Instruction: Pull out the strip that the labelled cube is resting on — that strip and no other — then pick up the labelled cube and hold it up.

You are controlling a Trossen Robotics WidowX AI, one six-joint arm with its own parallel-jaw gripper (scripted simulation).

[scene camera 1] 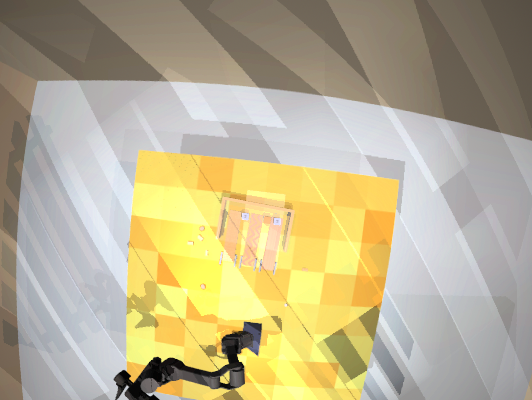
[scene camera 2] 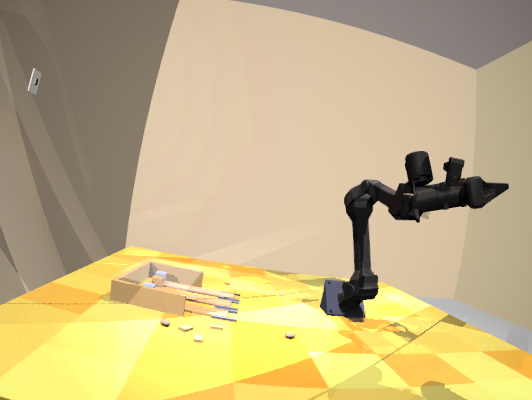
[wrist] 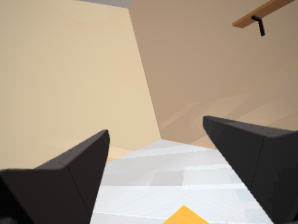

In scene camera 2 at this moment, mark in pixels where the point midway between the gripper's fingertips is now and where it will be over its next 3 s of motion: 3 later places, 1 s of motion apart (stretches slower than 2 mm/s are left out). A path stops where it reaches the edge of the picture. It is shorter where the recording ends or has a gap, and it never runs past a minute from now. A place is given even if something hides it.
My gripper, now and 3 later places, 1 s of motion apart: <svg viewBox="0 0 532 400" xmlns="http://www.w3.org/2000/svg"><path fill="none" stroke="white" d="M502 186L326 313L244 237L226 268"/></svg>
